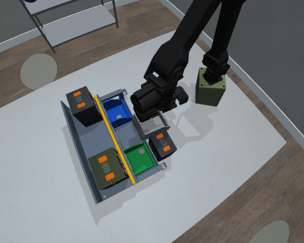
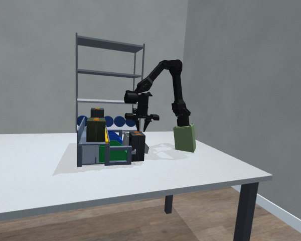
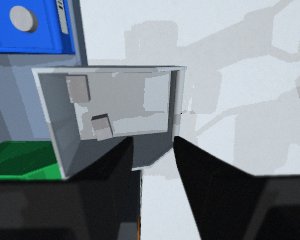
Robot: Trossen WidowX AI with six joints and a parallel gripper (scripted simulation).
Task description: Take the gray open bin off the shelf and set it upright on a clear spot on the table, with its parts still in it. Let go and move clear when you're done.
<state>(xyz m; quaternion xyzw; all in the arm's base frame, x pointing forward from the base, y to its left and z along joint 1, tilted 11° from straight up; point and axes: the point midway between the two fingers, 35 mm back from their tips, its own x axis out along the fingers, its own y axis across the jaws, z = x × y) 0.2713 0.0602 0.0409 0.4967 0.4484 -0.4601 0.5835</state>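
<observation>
Now: the gray open bin 3 cm ahead of my hand and 10 cm below it. Also, from my hand: yellow rail: 20 cm ahead, 1 cm to the left, 4 cm below; then blue bin: 17 cm ahead, 10 cm to the right, 10 cm below; then green bin: 15 cm ahead, 12 cm to the left, 10 cm below.
</observation>
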